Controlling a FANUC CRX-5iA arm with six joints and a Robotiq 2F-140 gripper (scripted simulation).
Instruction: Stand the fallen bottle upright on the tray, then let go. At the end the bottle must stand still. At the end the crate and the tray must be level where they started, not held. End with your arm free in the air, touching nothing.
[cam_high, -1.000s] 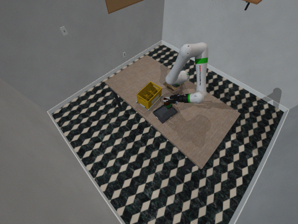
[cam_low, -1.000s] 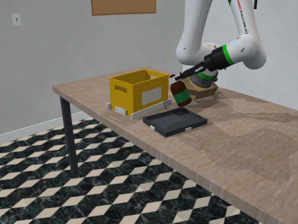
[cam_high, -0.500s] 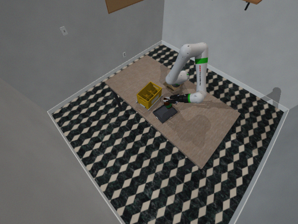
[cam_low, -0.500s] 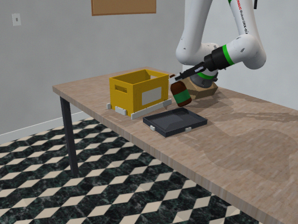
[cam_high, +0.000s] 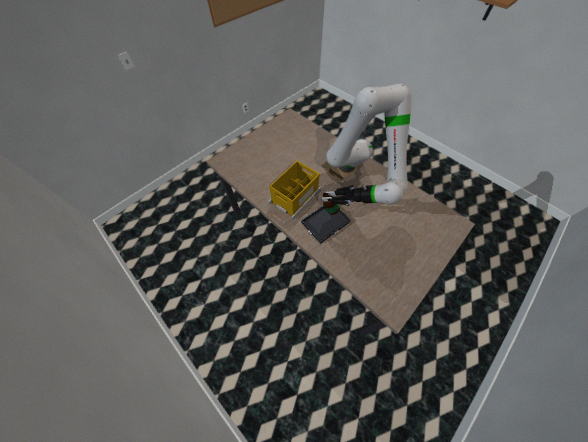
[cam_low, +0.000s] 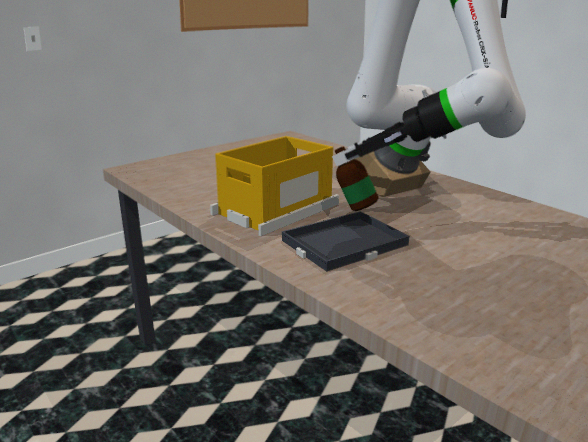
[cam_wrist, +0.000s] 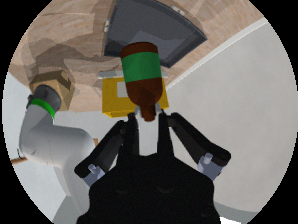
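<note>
The bottle lies 10 mm to the left of my hand and 60 mm below it. Also, from my hand: yellow crate: 20 mm ahead, 250 mm to the right, 130 mm below; then dark grey tray: 40 mm ahead, 30 mm to the left, 200 mm below.
</note>
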